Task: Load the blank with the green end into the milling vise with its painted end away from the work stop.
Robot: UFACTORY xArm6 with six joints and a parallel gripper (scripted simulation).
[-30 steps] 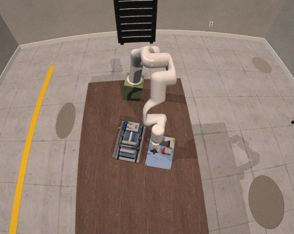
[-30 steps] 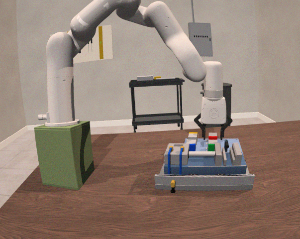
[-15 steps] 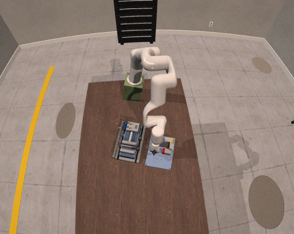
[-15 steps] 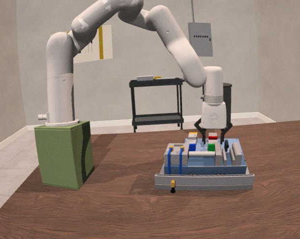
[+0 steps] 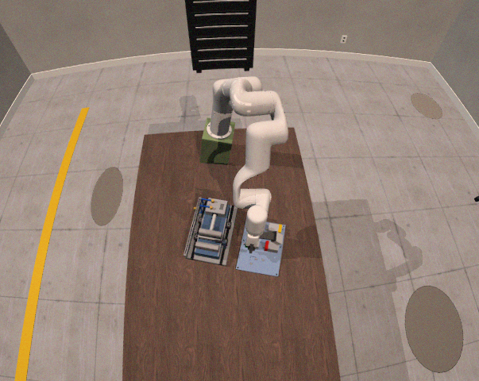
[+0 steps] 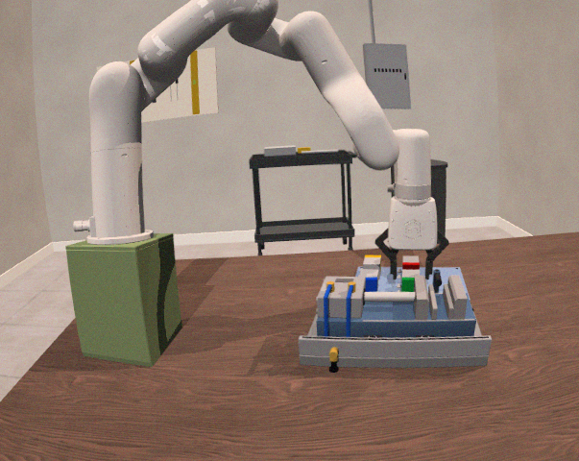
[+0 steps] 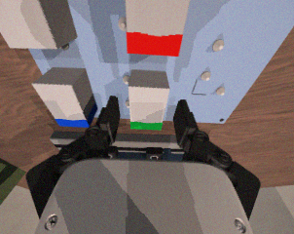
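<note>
My hand is 30 mm above the green-ended blank. Also, from my hand: yellow-ended blank (40 mm behind, 120 mm to the left, 30 mm below); then red-ended blank (40 mm ahead, 80 mm to the left, 30 mm below); then blue-ended blank (80 mm behind, 40 mm to the left, 30 mm below).
</note>
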